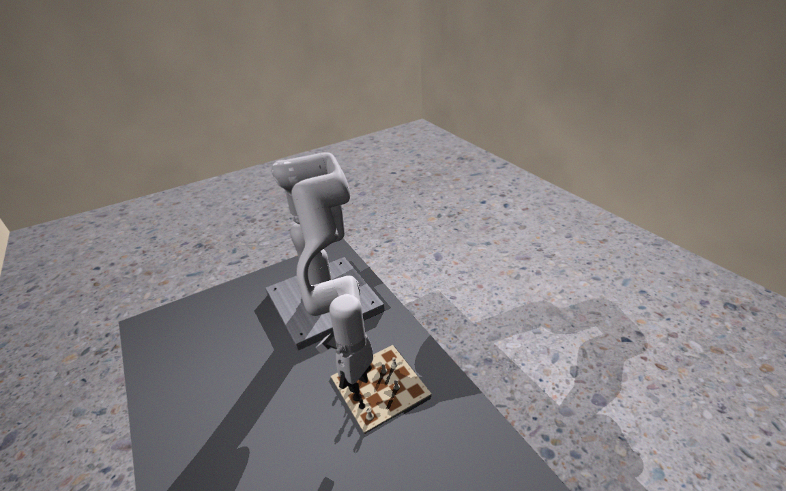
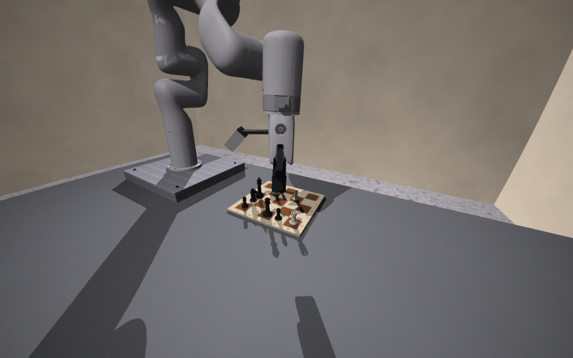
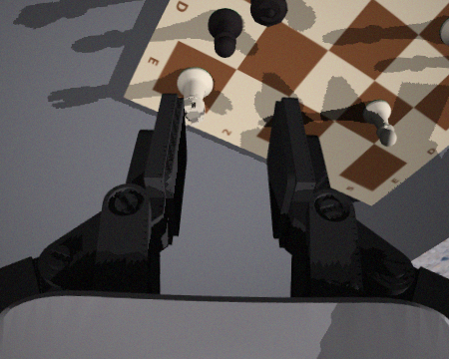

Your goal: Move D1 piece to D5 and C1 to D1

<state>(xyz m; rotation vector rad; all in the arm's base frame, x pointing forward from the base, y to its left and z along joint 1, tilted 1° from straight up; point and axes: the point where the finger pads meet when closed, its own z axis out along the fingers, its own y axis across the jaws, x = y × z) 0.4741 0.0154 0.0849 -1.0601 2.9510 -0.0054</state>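
Right now the white piece is 40 mm ahead of my hand, 10 mm to the left of it and 90 mm below it. The rest, counted from my hand: chessboard (50 mm behind, 70 mm to the left, 110 mm below).
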